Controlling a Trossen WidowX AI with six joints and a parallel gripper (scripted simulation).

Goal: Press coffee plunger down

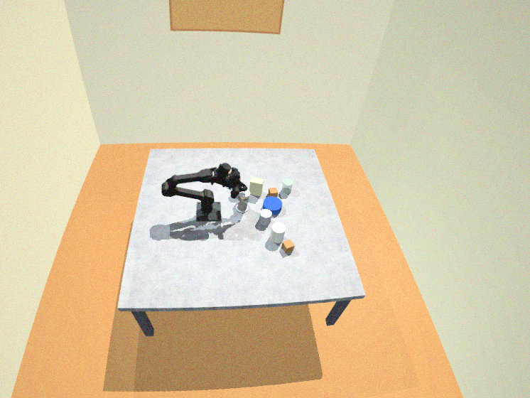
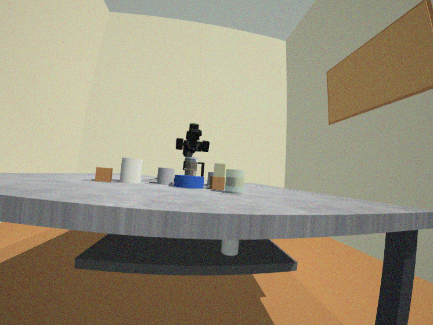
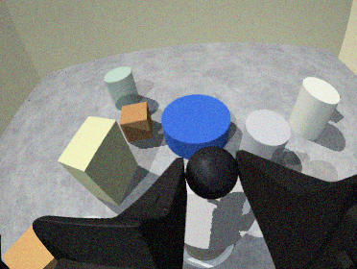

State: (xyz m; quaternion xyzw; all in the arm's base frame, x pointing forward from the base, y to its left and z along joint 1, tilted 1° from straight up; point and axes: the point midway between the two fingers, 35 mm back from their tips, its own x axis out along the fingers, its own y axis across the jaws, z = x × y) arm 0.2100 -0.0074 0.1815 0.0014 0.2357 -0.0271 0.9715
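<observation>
The coffee press lies 20 mm behind my gripper tip, 20 mm to the left of it and 90 mm below it. Also, from my gripper tip: pale green cylinder: 310 mm ahead, 130 mm to the left, 140 mm below; blue disc: 170 mm ahead, 20 mm to the right, 150 mm below; pale yellow box: 100 mm ahead, 130 mm to the left, 120 mm below.
</observation>
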